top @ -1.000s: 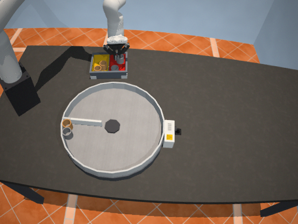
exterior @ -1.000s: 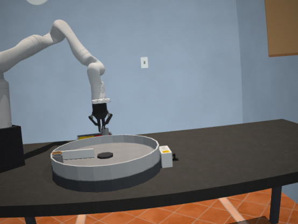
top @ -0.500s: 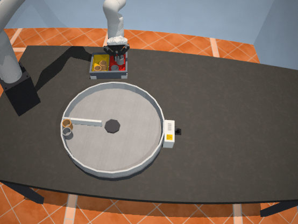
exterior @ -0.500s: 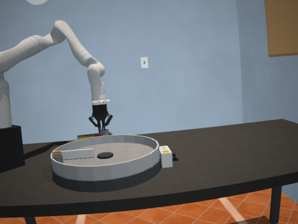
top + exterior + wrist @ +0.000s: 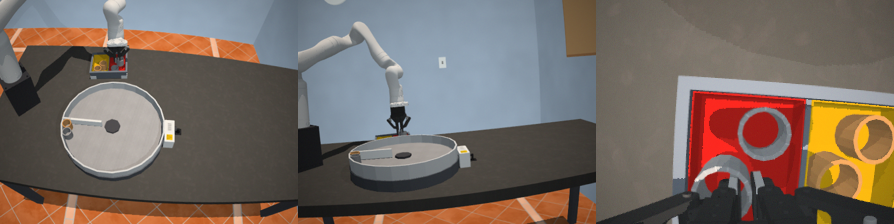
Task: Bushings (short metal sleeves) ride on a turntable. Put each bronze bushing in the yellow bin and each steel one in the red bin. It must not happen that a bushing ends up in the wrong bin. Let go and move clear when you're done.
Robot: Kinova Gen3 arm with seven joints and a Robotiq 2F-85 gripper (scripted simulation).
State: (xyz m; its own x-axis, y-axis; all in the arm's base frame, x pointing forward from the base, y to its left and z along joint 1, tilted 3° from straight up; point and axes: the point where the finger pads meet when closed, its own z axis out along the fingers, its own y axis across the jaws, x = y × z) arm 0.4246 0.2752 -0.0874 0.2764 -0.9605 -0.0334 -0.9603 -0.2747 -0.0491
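Right now the yellow bin is 4 cm below my hand, 4 cm behind it and 1 cm to the right of it. Round my hand: turntable 38 cm to the right, 6 cm ahead, 2 cm below.
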